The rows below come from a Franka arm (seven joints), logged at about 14 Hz.
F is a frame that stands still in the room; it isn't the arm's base.
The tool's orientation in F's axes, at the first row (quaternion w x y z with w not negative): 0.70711 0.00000 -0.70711 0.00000
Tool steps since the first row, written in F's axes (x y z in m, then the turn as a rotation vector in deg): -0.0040 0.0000 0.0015 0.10 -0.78 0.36; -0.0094 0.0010 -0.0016 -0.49 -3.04 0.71; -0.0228 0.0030 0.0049 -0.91 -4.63 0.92; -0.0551 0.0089 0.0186 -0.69 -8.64 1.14
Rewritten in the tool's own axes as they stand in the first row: 0.0015 0.0000 0.0040 0.36 -0.78 -0.10; -0.0016 0.0010 0.0094 0.71 -3.04 0.49; 0.0049 0.0030 0.0228 0.92 -4.63 0.91; 0.0186 0.0089 0.0551 1.14 -8.64 0.69
